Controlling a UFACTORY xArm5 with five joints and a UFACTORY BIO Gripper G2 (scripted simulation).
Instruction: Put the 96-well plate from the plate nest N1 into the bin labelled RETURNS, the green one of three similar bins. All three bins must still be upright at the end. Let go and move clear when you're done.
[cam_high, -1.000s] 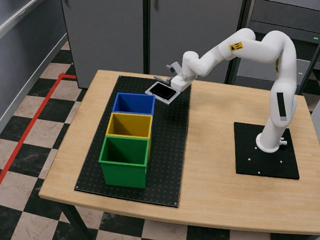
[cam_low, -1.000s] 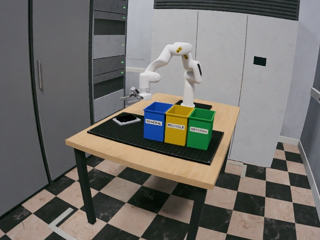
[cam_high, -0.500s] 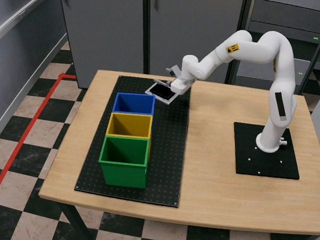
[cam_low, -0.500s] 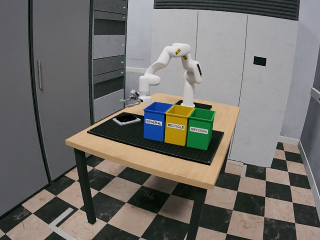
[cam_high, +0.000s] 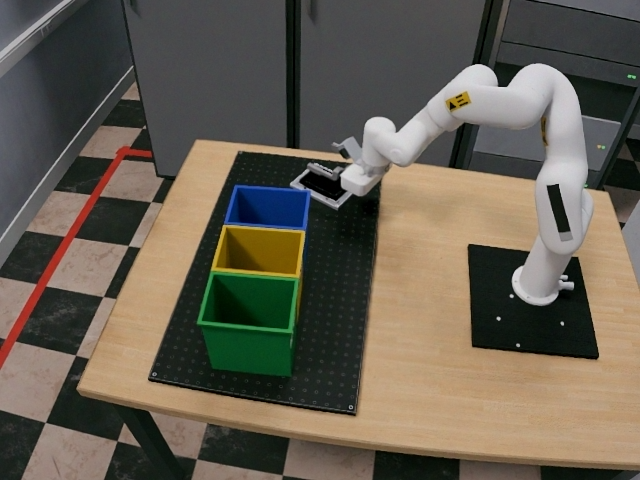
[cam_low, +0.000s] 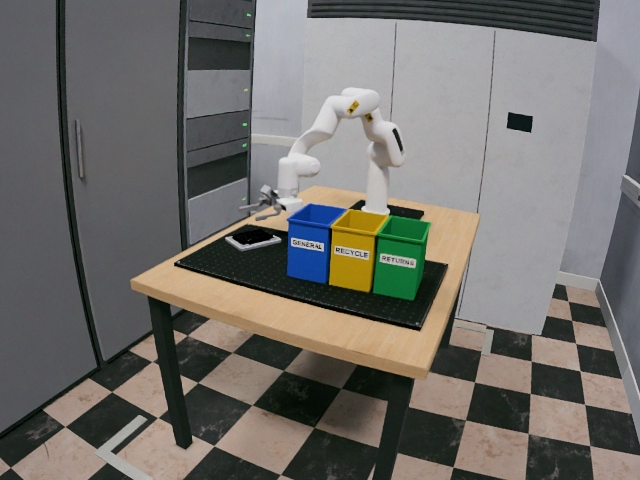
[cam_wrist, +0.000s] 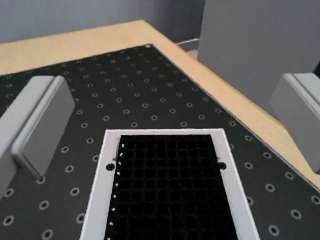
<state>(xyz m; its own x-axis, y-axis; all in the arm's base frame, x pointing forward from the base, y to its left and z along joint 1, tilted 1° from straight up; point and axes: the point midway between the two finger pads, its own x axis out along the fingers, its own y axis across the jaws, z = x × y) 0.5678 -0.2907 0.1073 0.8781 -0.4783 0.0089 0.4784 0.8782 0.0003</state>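
Now: the black 96-well plate 90 mm below my hand. The rest, counted from my hand: plate nest N1 (100 mm below); then blue general bin (100 mm ahead, 290 mm to the left, 20 mm below); then yellow recycle bin (100 mm ahead, 420 mm to the left, 20 mm below).
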